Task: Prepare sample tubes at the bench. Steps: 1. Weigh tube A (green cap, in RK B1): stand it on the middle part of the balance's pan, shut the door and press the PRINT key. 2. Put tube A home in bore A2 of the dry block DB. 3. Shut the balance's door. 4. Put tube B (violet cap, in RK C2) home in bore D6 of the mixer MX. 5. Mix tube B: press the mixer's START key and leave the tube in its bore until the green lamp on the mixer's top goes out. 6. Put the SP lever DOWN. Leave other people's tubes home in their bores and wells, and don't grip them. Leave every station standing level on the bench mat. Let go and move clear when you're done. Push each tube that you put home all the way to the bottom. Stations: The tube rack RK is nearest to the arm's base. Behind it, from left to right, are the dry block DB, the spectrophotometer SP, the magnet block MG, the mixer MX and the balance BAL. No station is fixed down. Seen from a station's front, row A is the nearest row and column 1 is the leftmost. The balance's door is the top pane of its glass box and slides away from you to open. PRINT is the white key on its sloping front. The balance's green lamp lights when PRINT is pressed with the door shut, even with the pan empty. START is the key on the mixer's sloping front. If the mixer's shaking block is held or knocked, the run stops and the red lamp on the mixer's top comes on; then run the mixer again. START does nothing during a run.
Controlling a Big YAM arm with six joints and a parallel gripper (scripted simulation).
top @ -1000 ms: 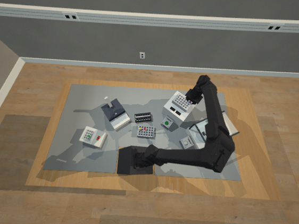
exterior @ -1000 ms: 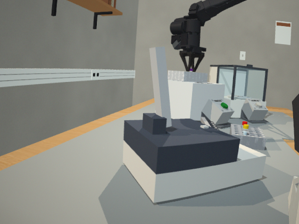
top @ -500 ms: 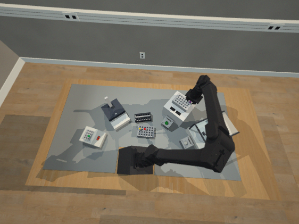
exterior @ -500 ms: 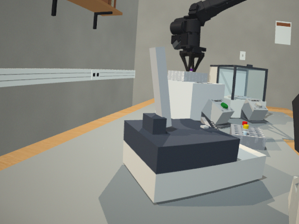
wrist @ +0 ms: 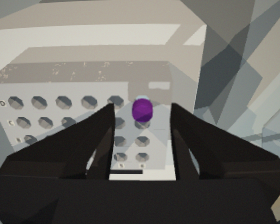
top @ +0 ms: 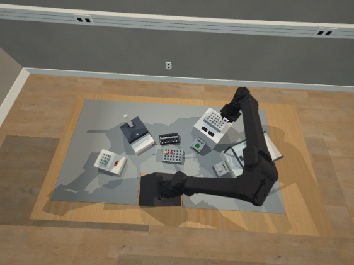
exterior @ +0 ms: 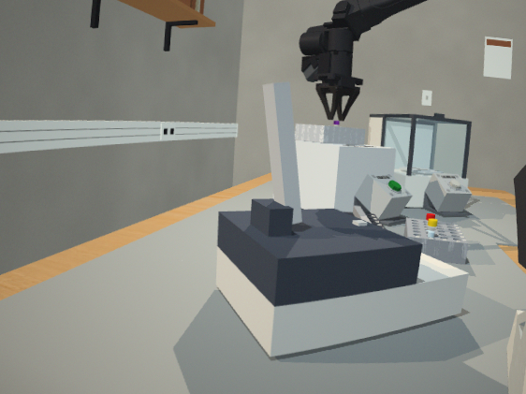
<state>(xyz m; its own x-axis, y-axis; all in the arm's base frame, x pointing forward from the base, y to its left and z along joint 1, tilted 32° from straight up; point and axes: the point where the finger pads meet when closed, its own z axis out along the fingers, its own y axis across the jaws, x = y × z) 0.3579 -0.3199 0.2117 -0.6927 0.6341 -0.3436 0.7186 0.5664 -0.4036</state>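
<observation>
Now: the violet-capped tube B 3 cm below my hand. The rest, counted from my hand: balance door (24 cm behind, 5 cm to the right, 2 cm above); mixer block (1 cm ahead, 5 cm to the left, 4 cm below); green start key (11 cm behind, 18 cm to the left, 12 cm below).
</observation>
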